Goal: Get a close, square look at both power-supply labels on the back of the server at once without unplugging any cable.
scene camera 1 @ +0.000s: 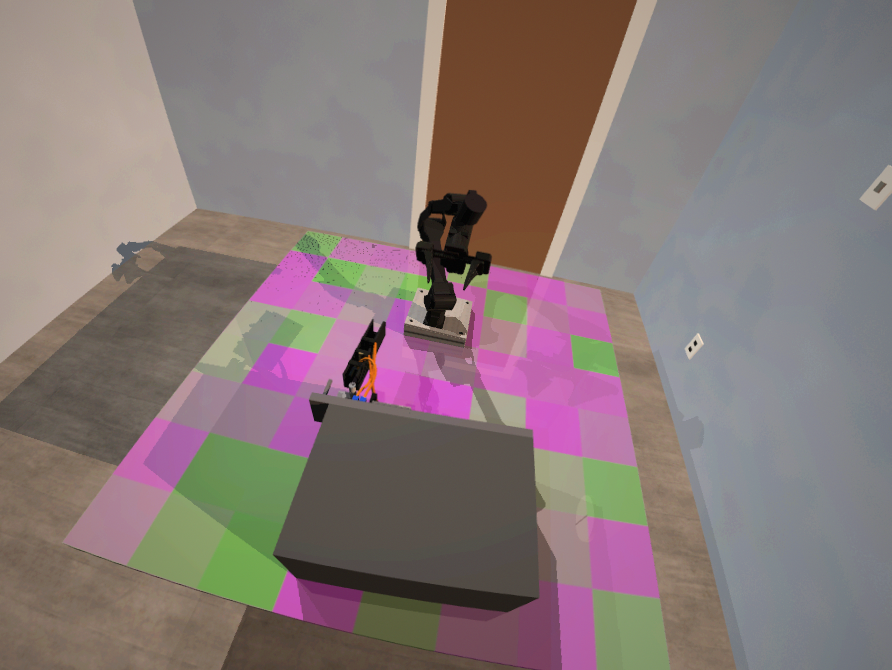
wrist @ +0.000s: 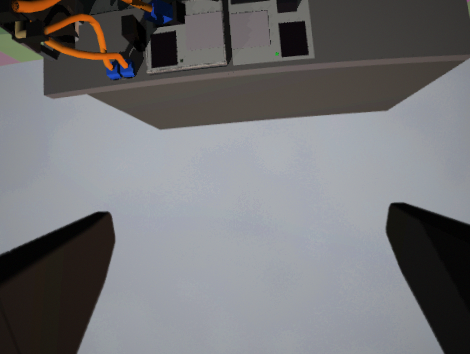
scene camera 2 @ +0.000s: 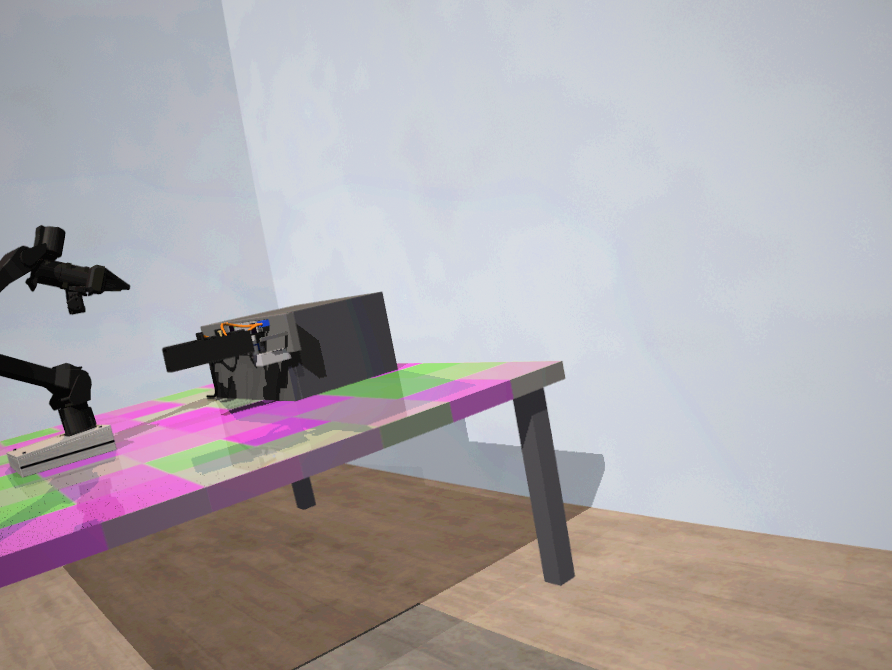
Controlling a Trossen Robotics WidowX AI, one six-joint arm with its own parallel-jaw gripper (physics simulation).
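Places are measured from the arm's base along level axes (x ahead, y up, z right), in centimetres.
Pixels of known places: gripper, fingertip midpoint: (scene camera 1: pixel 445 286) (wrist: pixel 251 222) (scene camera 2: pixel 125 288); arm's base, origin of the base link: (scene camera 1: pixel 434 320) (scene camera 2: pixel 80 431).
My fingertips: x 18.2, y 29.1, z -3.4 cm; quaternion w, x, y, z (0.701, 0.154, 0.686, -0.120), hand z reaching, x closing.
Note:
Ahead of a thing's pixels: the offset from my fingertips to its top centre. "*": to the spot under its first point. Level surfaces: height alone.
The dark grey server (scene camera 1: pixel 418 497) (scene camera 2: pixel 346 338) (wrist: pixel 260 95) stands on the table. In the wrist view, its back crosses the top edge, slightly tilted. Two pale square labels, a left one @(dx +26.3, dy -15.7, dz +3.2 cm) (wrist: pixel 204 31) and a right one @(dx +26.9, dy -15.7, dz -1.7 cm) (wrist: pixel 250 29), sit side by side on the power supplies, high in the view and small. No writing is readable. Orange cables @(* dx +15.5, dy -17.2, dz +13.4 cm) (scene camera 1: pixel 372 367) (scene camera 2: pixel 234 325) (wrist: pixel 82 17) run to blue plugs @(dx +27.8, dy -14.0, dz +11.8 cm) (wrist: pixel 121 70) left of the labels. My gripper (scene camera 1: pixel 449 283) (scene camera 2: pixel 128 287) (wrist: pixel 251 222) is open and empty, in the air behind the server's back, above table height.
A black cable arm (scene camera 1: pixel 364 353) (scene camera 2: pixel 209 351) sticks out from the server's back, on its left side in scene camera 1. The arm's pale base plate (scene camera 1: pixel 461 331) (scene camera 2: pixel 64 450) stands on the green and magenta checkered table @(dy -33.9 cm) (scene camera 1: pixel 616 490) (scene camera 2: pixel 418 385). Walls and a brown door (scene camera 1: pixel 526 108) surround it.

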